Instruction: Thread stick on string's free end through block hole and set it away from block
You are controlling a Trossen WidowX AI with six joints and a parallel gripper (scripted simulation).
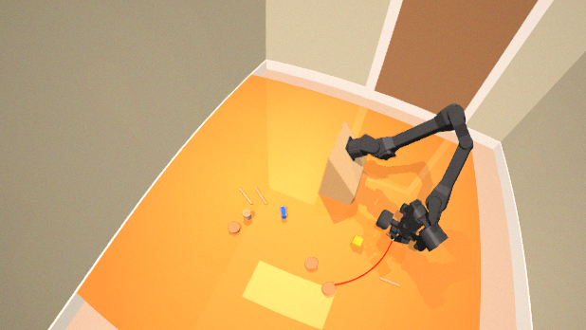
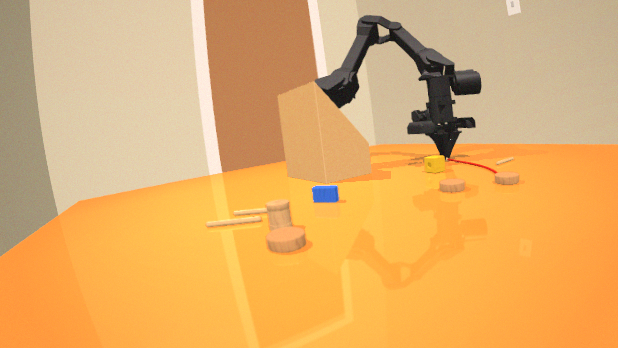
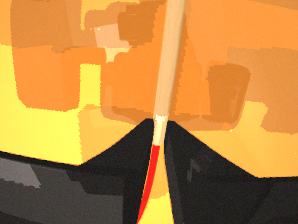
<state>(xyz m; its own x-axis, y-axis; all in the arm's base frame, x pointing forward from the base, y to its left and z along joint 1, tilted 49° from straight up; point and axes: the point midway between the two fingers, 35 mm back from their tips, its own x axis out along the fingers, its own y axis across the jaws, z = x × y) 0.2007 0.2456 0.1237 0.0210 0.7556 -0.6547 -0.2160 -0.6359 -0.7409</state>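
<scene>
Right now my gripper tip is 150 mm short of the thin stick and 40 mm to the right of it. From my gripper tip the other things lie so: yellow block: 130 mm to the right, 60 mm ahead, 10 mm above; then blue block: 390 mm to the right, 50 mm ahead, 10 mm above; then round button: 240 mm ahead, 160 mm to the right.
</scene>
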